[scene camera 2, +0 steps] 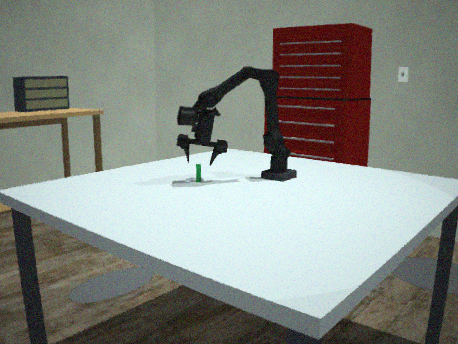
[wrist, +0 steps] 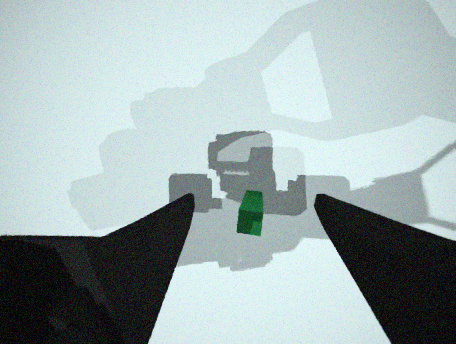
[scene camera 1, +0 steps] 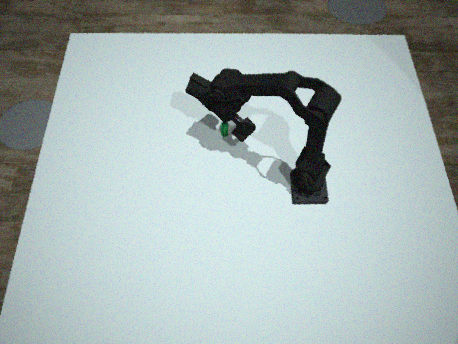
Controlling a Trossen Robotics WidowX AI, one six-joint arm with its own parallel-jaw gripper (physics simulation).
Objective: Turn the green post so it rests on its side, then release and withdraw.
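A small green post [scene camera 1: 224,129] [scene camera 2: 198,173] [wrist: 251,212] stands upright on the white table, under the arm and in its shadow. My gripper [scene camera 2: 199,164] [wrist: 253,199] is open and empty, pointing down. In the scene camera 2 view its fingertips are a little above the post's top, one to each side. In the wrist view the post shows between the two fingers, apart from both. In the scene camera 1 view the arm hides part of the gripper, and one finger's black body shows just right of the post.
The arm's base [scene camera 1: 310,195] [scene camera 2: 279,174] stands on the white table [scene camera 1: 175,240] [scene camera 2: 225,225], to the right of the post. Beyond the table are a red drawer cabinet [scene camera 2: 320,65] and a wooden bench [scene camera 2: 82,113] bearing a small drawer box [scene camera 2: 46,93].
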